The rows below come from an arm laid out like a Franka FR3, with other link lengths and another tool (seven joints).
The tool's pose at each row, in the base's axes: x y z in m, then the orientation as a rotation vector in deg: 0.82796, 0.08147, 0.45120, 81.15, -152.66, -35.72; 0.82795, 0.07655, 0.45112, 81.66, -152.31, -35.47; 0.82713, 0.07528, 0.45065, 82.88, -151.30, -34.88; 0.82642, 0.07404, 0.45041, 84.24, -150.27, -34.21; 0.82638, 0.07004, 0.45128, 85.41, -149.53, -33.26; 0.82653, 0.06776, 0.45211, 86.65, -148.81, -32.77; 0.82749, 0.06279, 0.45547, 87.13, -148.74, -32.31; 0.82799, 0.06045, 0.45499, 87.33, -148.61, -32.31; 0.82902, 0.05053, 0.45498, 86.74, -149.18, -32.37
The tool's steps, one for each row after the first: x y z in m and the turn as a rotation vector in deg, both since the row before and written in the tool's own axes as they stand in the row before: 0.00398, -0.00246, -0.00151, 0.05, 0.25, -0.36; 0.00156, -0.00016, 0.00022, 0.03, 0.71, -0.89; 0.00144, -0.00012, 0.00001, 0.10, 0.71, -0.99; 0.00325, -0.00151, -0.00198, 0.35, 0.67, -0.81; 0.00175, -0.00086, -0.00145, 0.17, 0.41, -0.89; 0.00337, -0.00179, -0.00473, 0.30, 0.13, -0.29; 0.00181, -0.00161, -0.00032, -0.02, 0.04, -0.15; 0.00799, -0.00519, -0.00294, 0.12, -0.27, 0.47
